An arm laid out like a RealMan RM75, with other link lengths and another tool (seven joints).
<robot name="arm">
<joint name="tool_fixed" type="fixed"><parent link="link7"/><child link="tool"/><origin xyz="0.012 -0.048 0.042" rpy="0 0.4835 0.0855"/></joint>
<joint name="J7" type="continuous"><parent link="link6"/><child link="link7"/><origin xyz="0 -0.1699 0" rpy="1.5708 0 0"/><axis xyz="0 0 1"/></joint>
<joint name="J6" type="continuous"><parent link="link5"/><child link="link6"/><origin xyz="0 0 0" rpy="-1.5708 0 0"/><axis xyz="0 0 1"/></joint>
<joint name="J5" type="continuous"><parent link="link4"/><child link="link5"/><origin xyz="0 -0.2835 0" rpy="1.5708 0 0"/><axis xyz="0 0 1"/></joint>
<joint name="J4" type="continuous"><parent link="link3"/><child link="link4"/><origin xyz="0 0 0" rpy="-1.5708 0 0"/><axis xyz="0 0 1"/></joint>
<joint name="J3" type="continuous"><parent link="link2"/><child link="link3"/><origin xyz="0 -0.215 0" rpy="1.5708 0 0"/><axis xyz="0 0 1"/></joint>
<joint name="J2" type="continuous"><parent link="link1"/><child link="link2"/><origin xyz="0 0 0" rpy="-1.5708 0 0"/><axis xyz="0 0 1"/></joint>
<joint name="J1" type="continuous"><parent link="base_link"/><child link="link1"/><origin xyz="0 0 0.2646" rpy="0 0 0"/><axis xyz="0 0 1"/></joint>
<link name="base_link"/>
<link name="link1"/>
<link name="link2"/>
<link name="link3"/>
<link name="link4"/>
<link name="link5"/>
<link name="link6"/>
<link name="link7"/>
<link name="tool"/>
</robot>
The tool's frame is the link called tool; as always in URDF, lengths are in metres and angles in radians. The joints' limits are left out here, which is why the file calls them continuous.
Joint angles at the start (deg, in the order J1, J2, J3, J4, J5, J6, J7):
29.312, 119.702, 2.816, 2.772, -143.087, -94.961, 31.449
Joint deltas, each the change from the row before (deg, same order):
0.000, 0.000, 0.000, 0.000, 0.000, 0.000, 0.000
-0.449, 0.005, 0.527, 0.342, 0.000, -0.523, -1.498
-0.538, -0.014, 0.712, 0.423, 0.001, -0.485, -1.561
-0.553, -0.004, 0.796, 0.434, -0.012, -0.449, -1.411
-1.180, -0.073, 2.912, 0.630, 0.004, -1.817, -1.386
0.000, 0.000, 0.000, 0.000, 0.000, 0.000, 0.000
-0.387, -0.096, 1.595, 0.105, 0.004, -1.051, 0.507
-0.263, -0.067, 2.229, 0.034, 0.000, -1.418, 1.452
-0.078, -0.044, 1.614, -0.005, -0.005, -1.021, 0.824
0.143, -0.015, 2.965, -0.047, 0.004, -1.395, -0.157
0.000, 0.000, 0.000, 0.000, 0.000, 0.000, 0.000
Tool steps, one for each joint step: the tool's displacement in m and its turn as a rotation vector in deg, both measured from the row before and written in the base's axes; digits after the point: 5 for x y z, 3 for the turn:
0.00000, 0.00000, 0.00000, 0.000, 0.000, 0.000
-0.00132, -0.00139, 0.00228, 1.309, 0.487, 0.477
-0.00097, -0.00120, 0.00270, 1.499, 0.551, 0.300
-0.00079, -0.00105, 0.00271, 1.462, 0.597, 0.129
-0.00119, 0.00085, 0.01127, 3.099, 2.646, -0.795
0.00000, 0.00000, 0.00000, 0.000, 0.000, 0.000
-0.00002, 0.00172, 0.00658, 0.896, 1.674, -0.783
-0.00078, 0.00326, 0.00858, 0.705, 2.544, -1.135
-0.00100, 0.00270, 0.00653, 0.712, 1.710, -0.563
-0.00255, 0.00654, 0.01224, 2.630, 2.044, -0.350
0.00000, 0.00000, 0.00000, 0.000, 0.000, 0.000

